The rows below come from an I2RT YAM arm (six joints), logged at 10 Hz.
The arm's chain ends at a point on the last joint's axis. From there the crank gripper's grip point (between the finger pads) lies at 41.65 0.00 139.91 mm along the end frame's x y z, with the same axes.
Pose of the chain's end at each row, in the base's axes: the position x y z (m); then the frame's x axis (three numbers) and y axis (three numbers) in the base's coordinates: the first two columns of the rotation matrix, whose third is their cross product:
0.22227 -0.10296 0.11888 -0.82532 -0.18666 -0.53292 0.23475 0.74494 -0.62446
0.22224 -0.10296 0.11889 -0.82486 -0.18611 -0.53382 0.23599 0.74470 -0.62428
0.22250 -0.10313 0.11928 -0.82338 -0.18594 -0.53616 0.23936 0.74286 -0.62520
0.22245 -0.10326 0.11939 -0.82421 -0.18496 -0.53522 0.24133 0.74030 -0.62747
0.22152 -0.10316 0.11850 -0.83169 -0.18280 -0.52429 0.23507 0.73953 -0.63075
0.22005 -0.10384 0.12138 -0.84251 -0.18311 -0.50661 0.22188 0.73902 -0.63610
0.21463 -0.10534 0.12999 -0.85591 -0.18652 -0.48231 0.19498 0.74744 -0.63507
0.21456 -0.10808 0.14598 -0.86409 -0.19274 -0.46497 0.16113 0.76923 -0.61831
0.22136 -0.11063 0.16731 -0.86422 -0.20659 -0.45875 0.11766 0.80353 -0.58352
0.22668 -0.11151 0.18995 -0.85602 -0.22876 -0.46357 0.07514 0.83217 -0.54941
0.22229 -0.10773 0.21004 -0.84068 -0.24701 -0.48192 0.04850 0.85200 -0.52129
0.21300 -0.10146 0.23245 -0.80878 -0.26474 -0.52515 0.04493 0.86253 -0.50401
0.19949 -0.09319 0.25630 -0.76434 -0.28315 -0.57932 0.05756 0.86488 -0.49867
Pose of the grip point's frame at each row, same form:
0.25975 -0.20034 0.01680 -0.82532 -0.18666 -0.53292 0.23475 0.74494 -0.62446
0.25976 -0.20038 0.01686 -0.82486 -0.18611 -0.53382 0.23599 0.74470 -0.62428
0.26020 -0.20085 0.01760 -0.82338 -0.18594 -0.53616 0.23936 0.74286 -0.62520
0.25979 -0.20139 0.01798 -0.82421 -0.18496 -0.53522 0.24133 0.74030 -0.62747
0.25726 -0.20141 0.01662 -0.83169 -0.18280 -0.52429 0.23507 0.73953 -0.63075
0.25364 -0.20217 0.01885 -0.84251 -0.18311 -0.50661 0.22188 0.73902 -0.63610
0.24599 -0.20232 0.02548 -0.85591 -0.18652 -0.48231 0.19498 0.74744 -0.63507
0.24529 -0.20134 0.03796 -0.86409 -0.19274 -0.46497 0.16113 0.76923 -0.61831
0.25380 -0.19734 0.05445 -0.86422 -0.20659 -0.45875 0.11766 0.80353 -0.58352
0.26258 -0.19171 0.07338 -0.85602 -0.22876 -0.46357 0.07514 0.83217 -0.54941
0.26274 -0.18260 0.09143 -0.84068 -0.24701 -0.48192 0.04850 0.85200 -0.52129
0.26136 -0.17282 0.11464 -0.80878 -0.26474 -0.52515 0.04493 0.86253 -0.50401
0.25751 -0.16298 0.14196 -0.76434 -0.28315 -0.57932 0.05756 0.86488 -0.49867

